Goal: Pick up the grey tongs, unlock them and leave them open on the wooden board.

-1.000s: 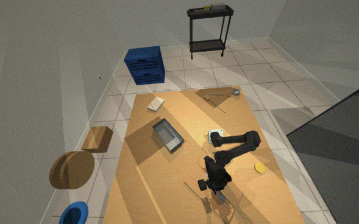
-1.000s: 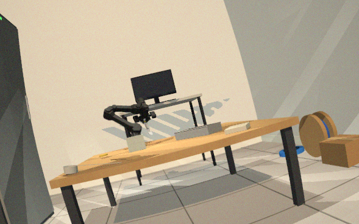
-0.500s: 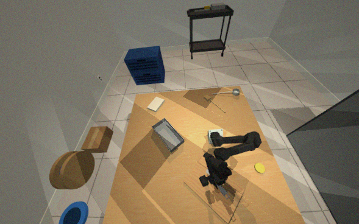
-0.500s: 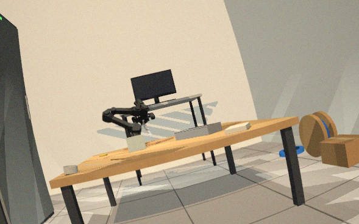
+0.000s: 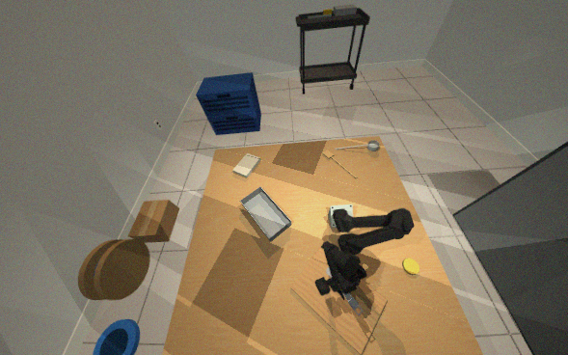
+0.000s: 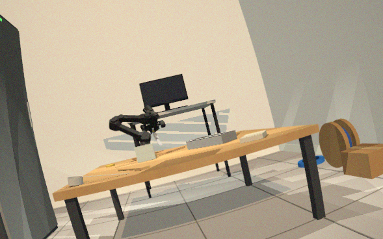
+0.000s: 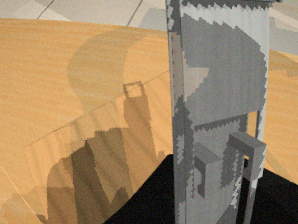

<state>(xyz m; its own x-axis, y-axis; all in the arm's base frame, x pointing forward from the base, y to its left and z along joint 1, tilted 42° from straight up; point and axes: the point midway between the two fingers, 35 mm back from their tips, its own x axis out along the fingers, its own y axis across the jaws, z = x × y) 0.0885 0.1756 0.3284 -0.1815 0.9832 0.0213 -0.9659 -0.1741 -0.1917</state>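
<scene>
Right now the wooden board is 1 cm ahead of my gripper tip, 2 cm to the right of it and 16 cm below it. From my gripper tip the other things lie so: yellow lock piece (1 cm ahead, 3 cm to the right, 2 cm above); then grey roasting tin (33 cm ahead, 46 cm to the right, 14 cm below); then yellow disc (37 cm behind, 10 cm to the right, 16 cm below).
</scene>
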